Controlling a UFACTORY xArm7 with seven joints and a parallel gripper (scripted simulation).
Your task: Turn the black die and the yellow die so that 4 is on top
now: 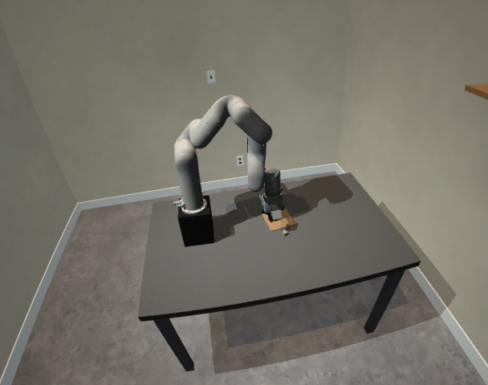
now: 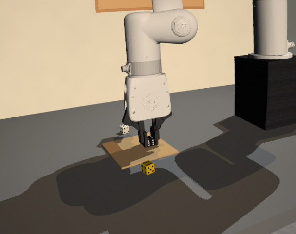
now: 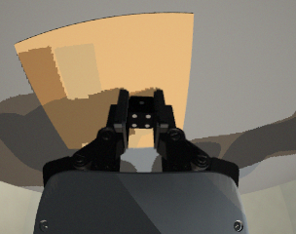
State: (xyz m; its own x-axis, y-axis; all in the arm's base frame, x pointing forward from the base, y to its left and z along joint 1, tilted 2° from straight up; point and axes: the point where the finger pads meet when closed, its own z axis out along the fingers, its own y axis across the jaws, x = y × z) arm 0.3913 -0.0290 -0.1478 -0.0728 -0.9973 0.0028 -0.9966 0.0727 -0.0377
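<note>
Right now my hand is 1 cm above the black die. The rest, counted from my hand: tan mat 3 cm ahead, 2 cm below; yellow die 6 cm ahead, 11 cm to the left, 2 cm below; white die 2 cm ahead, 12 cm to the right, 2 cm below.
</note>
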